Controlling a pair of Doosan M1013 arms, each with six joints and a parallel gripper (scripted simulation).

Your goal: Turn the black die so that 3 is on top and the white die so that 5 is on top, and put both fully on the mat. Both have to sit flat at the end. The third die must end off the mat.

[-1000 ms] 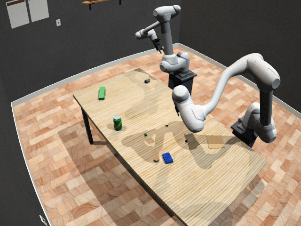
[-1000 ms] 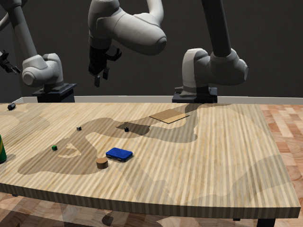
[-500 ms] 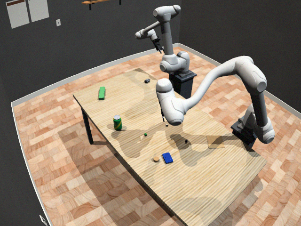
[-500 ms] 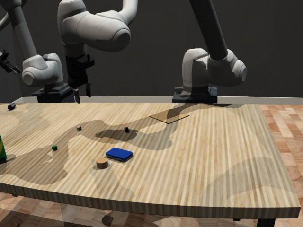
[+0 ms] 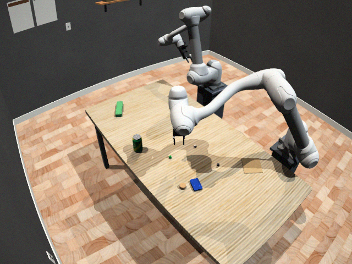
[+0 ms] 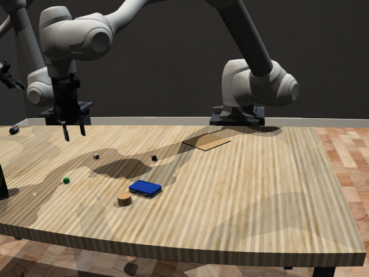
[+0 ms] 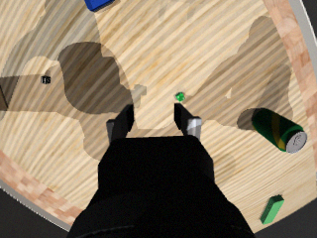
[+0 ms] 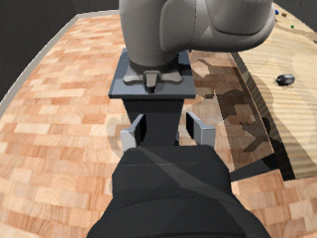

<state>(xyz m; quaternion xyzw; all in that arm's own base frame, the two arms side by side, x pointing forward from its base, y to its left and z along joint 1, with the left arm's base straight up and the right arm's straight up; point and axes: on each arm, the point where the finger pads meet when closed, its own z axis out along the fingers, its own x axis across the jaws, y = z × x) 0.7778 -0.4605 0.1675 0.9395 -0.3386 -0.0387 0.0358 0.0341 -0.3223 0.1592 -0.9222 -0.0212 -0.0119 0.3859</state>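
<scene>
Right now my left hand is 16 cm above the green die, 4 cm to the left of it and 4 cm short of it. Round my left hand: black die (21 cm behind, 17 cm to the left, 16 cm below); blue case (24 cm to the left, 16 cm below, 2 cm ahead); white die (17 cm behind, 16 cm below, 6 cm to the right).
</scene>
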